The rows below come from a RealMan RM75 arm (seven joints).
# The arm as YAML. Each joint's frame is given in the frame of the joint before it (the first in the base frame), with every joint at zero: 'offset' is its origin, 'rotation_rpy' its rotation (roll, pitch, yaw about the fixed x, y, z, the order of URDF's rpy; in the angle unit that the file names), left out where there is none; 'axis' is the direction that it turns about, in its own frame. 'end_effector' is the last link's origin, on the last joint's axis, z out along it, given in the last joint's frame.
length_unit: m
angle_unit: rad
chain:
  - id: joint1
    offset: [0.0, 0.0, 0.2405]
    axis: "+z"
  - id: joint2
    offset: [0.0, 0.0, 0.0]
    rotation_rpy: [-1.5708, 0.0, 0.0]
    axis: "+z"
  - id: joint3
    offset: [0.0, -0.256, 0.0]
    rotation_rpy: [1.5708, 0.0, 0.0]
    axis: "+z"
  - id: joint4
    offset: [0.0, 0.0, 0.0]
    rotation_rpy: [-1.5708, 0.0, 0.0]
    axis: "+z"
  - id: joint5
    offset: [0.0, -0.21, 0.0]
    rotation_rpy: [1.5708, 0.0, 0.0]
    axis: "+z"
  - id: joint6
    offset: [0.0, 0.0, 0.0]
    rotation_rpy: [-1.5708, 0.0, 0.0]
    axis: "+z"
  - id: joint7
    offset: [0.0, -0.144, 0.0]
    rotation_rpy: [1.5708, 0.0, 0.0]
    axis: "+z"
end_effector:
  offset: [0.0, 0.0, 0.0]
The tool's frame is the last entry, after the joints.
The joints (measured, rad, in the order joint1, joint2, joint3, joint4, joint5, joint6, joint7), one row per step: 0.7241, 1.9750, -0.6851, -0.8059, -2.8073, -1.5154, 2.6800; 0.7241, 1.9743, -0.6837, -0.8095, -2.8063, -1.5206, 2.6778; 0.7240, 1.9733, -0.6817, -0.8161, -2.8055, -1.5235, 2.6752; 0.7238, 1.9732, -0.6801, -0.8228, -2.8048, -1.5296, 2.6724; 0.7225, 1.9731, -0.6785, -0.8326, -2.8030, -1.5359, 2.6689; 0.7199, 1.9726, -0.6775, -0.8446, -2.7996, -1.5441, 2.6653; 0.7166, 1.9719, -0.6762, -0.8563, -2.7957, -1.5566, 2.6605; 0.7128, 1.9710, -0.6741, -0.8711, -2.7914, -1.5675, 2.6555; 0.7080, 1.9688, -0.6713, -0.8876, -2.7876, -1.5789, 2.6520; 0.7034, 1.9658, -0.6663, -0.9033, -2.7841, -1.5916, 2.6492; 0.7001, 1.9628, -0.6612, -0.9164, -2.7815, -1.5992, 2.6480; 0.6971, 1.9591, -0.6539, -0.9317, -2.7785, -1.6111, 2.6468; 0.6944, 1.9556, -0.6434, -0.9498, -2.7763, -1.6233, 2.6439; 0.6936, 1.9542, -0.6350, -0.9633, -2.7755, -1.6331, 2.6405; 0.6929, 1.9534, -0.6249, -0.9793, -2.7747, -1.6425, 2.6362; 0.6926, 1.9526, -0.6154, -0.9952, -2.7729, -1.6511, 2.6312
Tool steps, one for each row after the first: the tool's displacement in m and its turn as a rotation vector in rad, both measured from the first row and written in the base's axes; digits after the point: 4 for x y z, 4 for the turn. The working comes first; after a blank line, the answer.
Tool pose at each row, in the base's axes (x y z in m, rotation vector in rad; the steps are taken from these numbers as rounded here): 0.3027, 0.3698, 0.0595, -2.0101, 1.8646, -0.2475; 0.3021, 0.3698, 0.0604, -2.0135, 1.8634, -0.2465; 0.3016, 0.3704, 0.0622, -2.0150, 1.8572, -0.2426; 0.3007, 0.3704, 0.0634, -2.0190, 1.8534, -0.2411; 0.2999, 0.3706, 0.0652, -2.0229, 1.8473, -0.2375; 0.2990, 0.3705, 0.0674, -2.0270, 1.8413, -0.2331; 0.2982, 0.3696, 0.0695, -2.0340, 1.8384, -0.2308; 0.2974, 0.3691, 0.0724, -2.0390, 1.8317, -0.2252; 0.2970, 0.3685, 0.0763, -2.0400, 1.8256, -0.2192; 0.2968, 0.3678, 0.0806, -2.0395, 1.8223, -0.2120; 0.2967, 0.3677, 0.0846, -2.0357, 1.8180, -0.2036; 0.2962, 0.3673, 0.0893, -2.0326, 1.8150, -0.1938; 0.2956, 0.3672, 0.0948, -2.0290, 1.8090, -0.1810; 0.2946, 0.3671, 0.0983, -2.0290, 1.8035, -0.1722; 0.2935, 0.3672, 0.1023, -2.0286, 1.7954, -0.1608; 0.2921, 0.3674, 0.1062, -2.0295, 1.7852, -0.1487

-0.0006, 0.0000, 0.0009, -0.0011, 0.0015, 0.0022; -0.0011, 0.0006, 0.0027, 0.0024, 0.0007, 0.0069; -0.0020, 0.0006, 0.0039, 0.0021, 0.0013, 0.0109; -0.0028, 0.0008, 0.0057, 0.0039, 0.0017, 0.0165; -0.0037, 0.0007, 0.0079, 0.0059, 0.0026, 0.0223; -0.0045, -0.0002, 0.0100, 0.0039, 0.0055, 0.0271; -0.0053, -0.0007, 0.0129, 0.0063, 0.0071, 0.0338; -0.0057, -0.0013, 0.0168, 0.0110, 0.0072, 0.0386; -0.0059, -0.0020, 0.0211, 0.0162, 0.0085, 0.0413; -0.0060, -0.0021, 0.0251, 0.0245, 0.0084, 0.0434; -0.0065, -0.0025, 0.0298, 0.0326, 0.0099, 0.0453; -0.0071, -0.0026, 0.0353, 0.0436, 0.0110, 0.0491; -0.0081, -0.0027, 0.0388, 0.0501, 0.0124, 0.0535; -0.0092, -0.0026, 0.0428, 0.0591, 0.0135, 0.0597; -0.0106, -0.0024, 0.0467, 0.0685, 0.0145, 0.0677
